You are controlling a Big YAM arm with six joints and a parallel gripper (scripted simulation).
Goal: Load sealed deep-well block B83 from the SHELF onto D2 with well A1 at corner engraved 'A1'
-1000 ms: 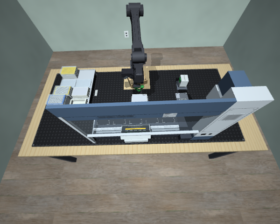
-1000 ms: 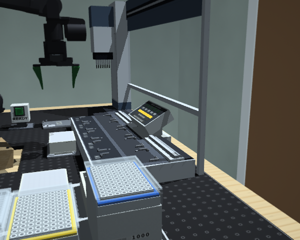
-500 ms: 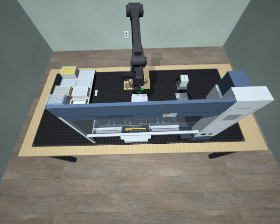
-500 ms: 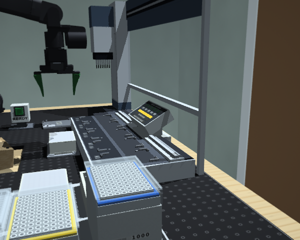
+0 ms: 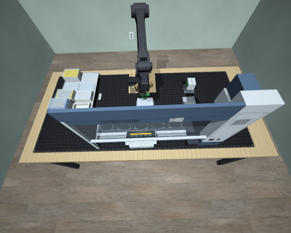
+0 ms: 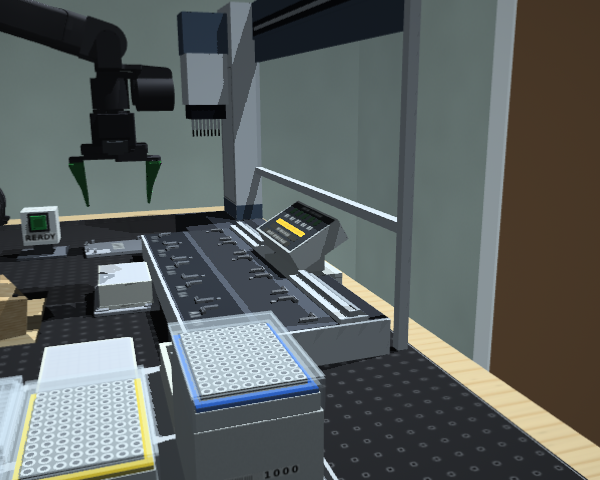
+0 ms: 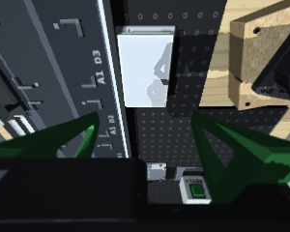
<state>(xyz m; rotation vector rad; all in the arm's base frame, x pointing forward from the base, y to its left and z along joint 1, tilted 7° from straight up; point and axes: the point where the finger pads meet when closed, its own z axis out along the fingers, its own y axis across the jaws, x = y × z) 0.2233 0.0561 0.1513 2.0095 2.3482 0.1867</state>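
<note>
My gripper is now 17 cm above the regrip nest. From my hand the other things lie so: shelf sign: 3 cm behind, 41 cm to the right, 18 cm below; then flat grey plate: 6 cm behind, 37 cm to the left, 17 cm below; then ready key: 22 cm behind, 32 cm to the left, 10 cm below.
</note>
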